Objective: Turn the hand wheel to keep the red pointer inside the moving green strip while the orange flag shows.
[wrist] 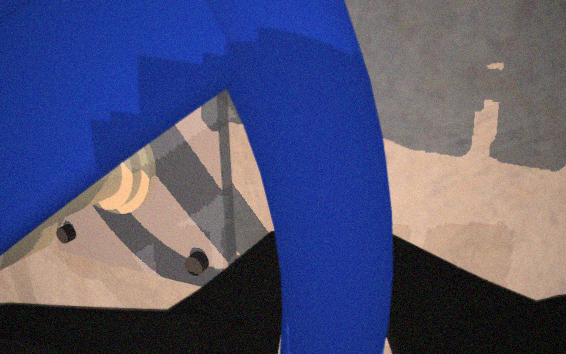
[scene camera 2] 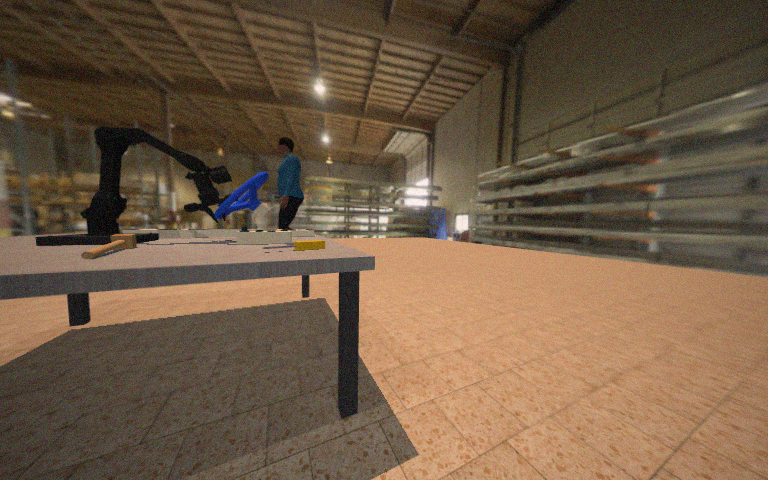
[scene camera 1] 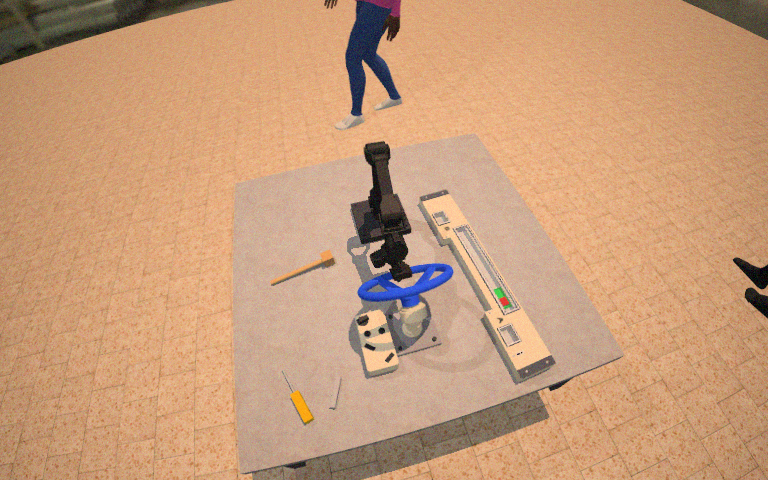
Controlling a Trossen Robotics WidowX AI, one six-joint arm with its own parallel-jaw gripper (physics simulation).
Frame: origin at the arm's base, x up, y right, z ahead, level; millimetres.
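Seen in the pictures: gripper, between the fingertips: (scene camera 2: 221,221); arm's base, origin of its link: (scene camera 2: 103,234).
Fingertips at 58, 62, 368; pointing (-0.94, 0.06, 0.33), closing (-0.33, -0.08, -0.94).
Pixels of each thing's top centre, then the offset from my fingertips to it, as dx, dy, dz. "spot": a spot on its surface instead. Level surfaces: height alone.
- table, height of its surface: dx -86
- long beige gauge panel, height of its surface: dx -46
- green strip, a spot on its surface: (scene camera 1: 499,292) spot: -46, -324, +163
- wooden mallet, centre of its top: (scene camera 1: 300,265) (scene camera 2: 109,236) -42, +316, -219
- yellow-handled screwdriver, centre of its top: (scene camera 1: 293,392) (scene camera 2: 295,241) -58, +443, +237
- small grey bar, centre of its top: (scene camera 1: 335,391) -72, +319, +274
The blue hand wheel (scene camera 1: 377,295) (scene camera 2: 241,195) (wrist: 331,175) stands tilted on a beige pedestal near the middle of the table (scene camera 1: 287,214). My gripper (scene camera 1: 401,273) (scene camera 2: 215,211) (wrist: 325,243) is shut on the wheel's rim at its far side; in the wrist view the rim runs between the two black fingers. To the right lies the long beige gauge panel (scene camera 1: 530,343). Its red pointer (scene camera 1: 504,301) sits within the green strip (scene camera 1: 499,292), toward the strip's near end. I can make out no orange flag on the panel.
A beige control box (scene camera 1: 377,343) lies beside the pedestal. A wooden mallet (scene camera 1: 303,269), a yellow-handled screwdriver (scene camera 1: 301,406) (scene camera 2: 309,245) and a small grey bar (scene camera 1: 335,393) lie on the left and front. A person (scene camera 1: 368,57) (scene camera 2: 287,186) walks beyond the table.
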